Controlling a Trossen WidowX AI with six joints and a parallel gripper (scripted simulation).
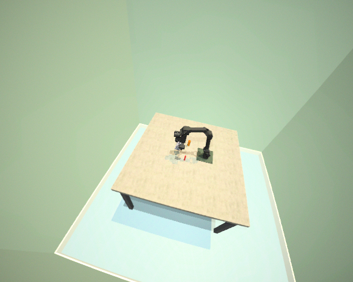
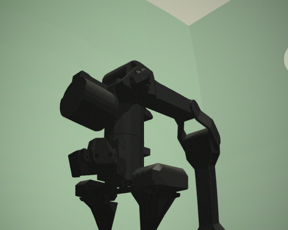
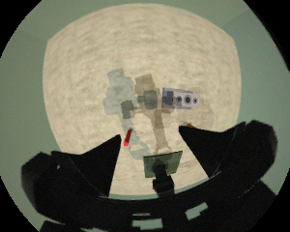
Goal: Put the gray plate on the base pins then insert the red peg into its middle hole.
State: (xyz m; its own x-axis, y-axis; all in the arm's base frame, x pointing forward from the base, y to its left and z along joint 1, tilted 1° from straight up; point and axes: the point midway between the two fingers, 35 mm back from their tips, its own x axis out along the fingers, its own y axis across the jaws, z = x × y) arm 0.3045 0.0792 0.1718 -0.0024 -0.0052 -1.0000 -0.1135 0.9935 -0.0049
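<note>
The red peg lies 70 mm behind my gripper tip, 60 mm to the left of it and 110 mm below it. Also, from my gripper tip: gray plate: 50 mm ahead, 120 mm to the right, 100 mm below; orange cylinder: 70 mm behind, 190 mm to the right, 110 mm below.
</note>
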